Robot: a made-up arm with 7 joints.
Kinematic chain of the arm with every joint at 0, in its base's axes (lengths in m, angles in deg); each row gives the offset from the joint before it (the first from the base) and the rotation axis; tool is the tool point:
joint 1: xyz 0 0 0.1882 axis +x
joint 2: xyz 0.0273 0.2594 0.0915 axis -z
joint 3: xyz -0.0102 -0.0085 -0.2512 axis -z
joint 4: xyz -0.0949 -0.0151 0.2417 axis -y
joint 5: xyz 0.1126 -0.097 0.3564 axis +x
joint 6: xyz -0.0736 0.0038 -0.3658 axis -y
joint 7: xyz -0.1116 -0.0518 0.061 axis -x
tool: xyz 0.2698 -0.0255 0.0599
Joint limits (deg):
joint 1: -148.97..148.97
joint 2: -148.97..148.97
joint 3: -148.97..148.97
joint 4: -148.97..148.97
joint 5: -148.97..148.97
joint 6: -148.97..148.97
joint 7: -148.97..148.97
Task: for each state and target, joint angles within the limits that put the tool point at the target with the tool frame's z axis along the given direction. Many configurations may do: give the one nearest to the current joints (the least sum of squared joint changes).
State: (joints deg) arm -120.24 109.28 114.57 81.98 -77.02 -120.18 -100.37
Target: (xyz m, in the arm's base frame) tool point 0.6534 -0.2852 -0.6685 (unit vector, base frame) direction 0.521 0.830 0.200
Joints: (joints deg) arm -148.97 92.03 88.34 40.96 -129.53 -140.95 -111.34
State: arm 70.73 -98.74 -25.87 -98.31 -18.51 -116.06 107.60
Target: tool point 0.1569 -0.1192 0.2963 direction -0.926 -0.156 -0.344
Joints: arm 69.74 -106.00 -35.58 -100.55 19.56 -143.73 101.38
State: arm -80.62 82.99 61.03 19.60 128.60 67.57 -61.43
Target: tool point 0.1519 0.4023 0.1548 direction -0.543 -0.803 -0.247
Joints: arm -78.43 104.28 83.22 38.12 96.71 33.87 -81.29
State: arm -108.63 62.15 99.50 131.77 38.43 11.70 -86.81
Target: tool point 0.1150 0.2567 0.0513 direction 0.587 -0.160 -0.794
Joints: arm -95.13 97.75 136.11 88.79 48.38 9.19 -59.16
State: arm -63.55 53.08 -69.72 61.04 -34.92 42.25 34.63
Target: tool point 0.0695 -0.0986 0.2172 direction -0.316 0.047 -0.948
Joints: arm -37.60 32.13 -91.44 112.13 -27.51 75.46 33.46
